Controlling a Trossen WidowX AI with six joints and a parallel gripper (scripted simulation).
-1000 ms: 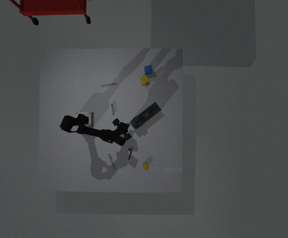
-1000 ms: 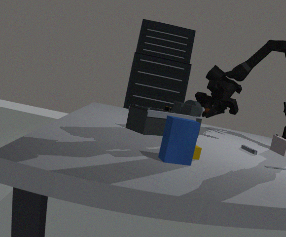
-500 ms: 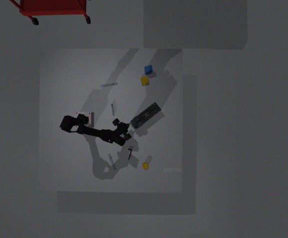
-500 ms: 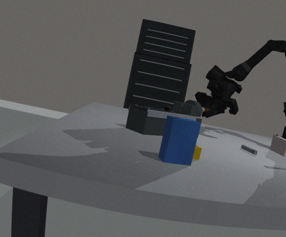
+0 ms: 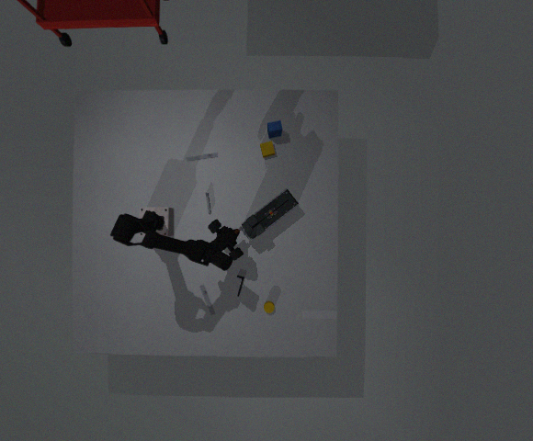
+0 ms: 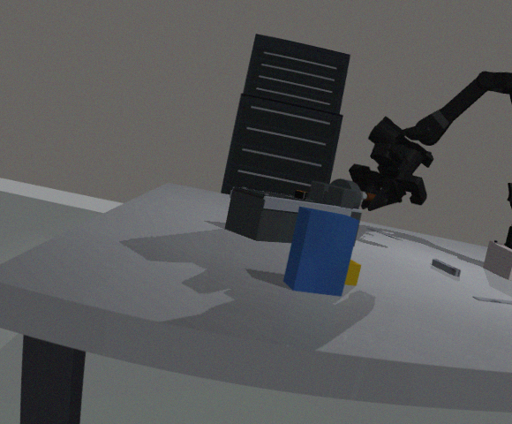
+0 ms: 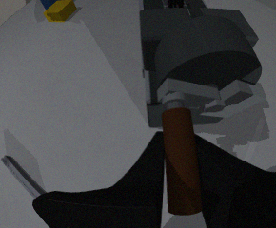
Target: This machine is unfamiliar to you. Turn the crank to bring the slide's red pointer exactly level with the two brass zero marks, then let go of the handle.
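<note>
Now: the brown crank handle 20 mm above my gripper tip, 10 mm to the right of it and 10 mm behind it. The rest, counted from my gripper tip: red pointer: 140 mm ahead, 100 mm to the left, 10 mm above; black hex key: 240 mm to the right, 70 mm below, 30 mm ahead; yellow block: 400 mm to the left, 80 mm ahead, 60 mm below.
</note>
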